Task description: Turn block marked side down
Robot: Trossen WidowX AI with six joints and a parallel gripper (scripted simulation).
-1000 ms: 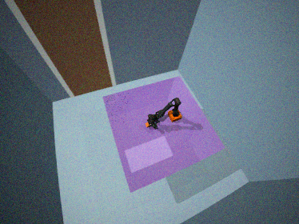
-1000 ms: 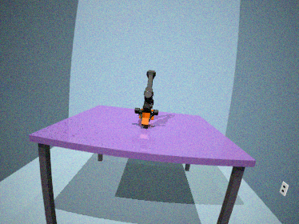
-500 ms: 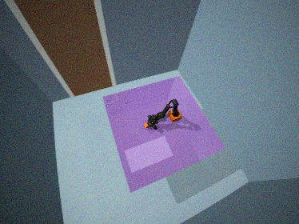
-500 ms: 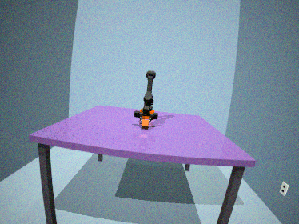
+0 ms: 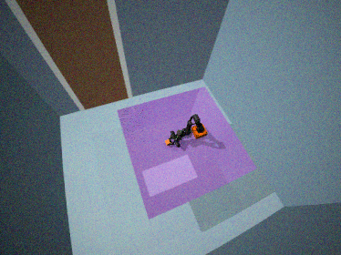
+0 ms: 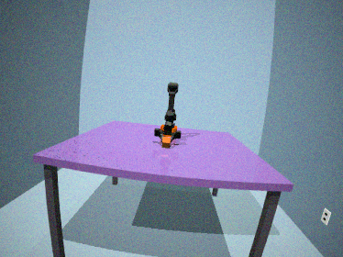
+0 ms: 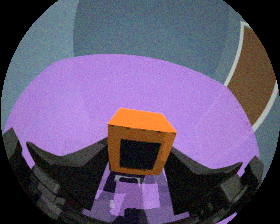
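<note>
Now: gripper tip 10 mm below the block and 10 mm past it.
</note>
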